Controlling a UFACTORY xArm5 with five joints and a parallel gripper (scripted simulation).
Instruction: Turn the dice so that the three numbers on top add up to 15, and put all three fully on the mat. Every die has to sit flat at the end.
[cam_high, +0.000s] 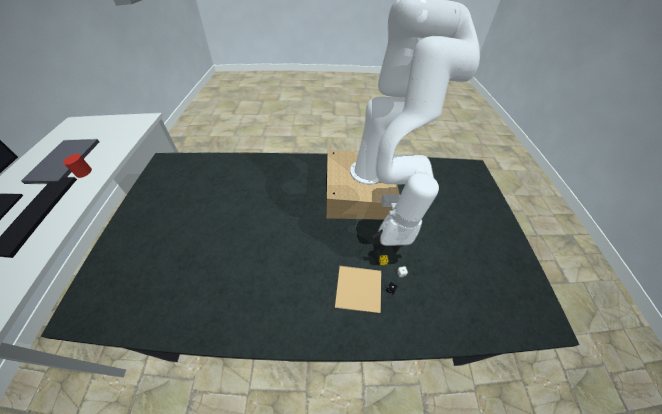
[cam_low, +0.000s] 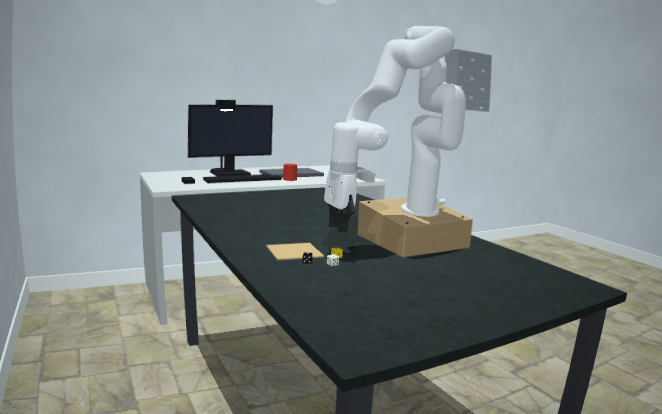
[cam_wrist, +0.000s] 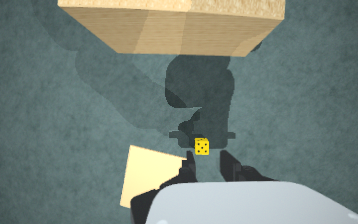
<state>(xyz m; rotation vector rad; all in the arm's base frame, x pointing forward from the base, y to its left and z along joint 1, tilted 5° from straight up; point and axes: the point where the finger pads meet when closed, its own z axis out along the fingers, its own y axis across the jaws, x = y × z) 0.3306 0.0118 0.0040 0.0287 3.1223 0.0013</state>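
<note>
Now: the yellow die 9 cm below my hand. The rest, counted from my hand: black die (10 cm ahead, 9 cm below); then tan mat (10 cm to the right, 10 cm below, 9 cm ahead); then white die (9 cm below, 5 cm to the left, 5 cm ahead).
</note>
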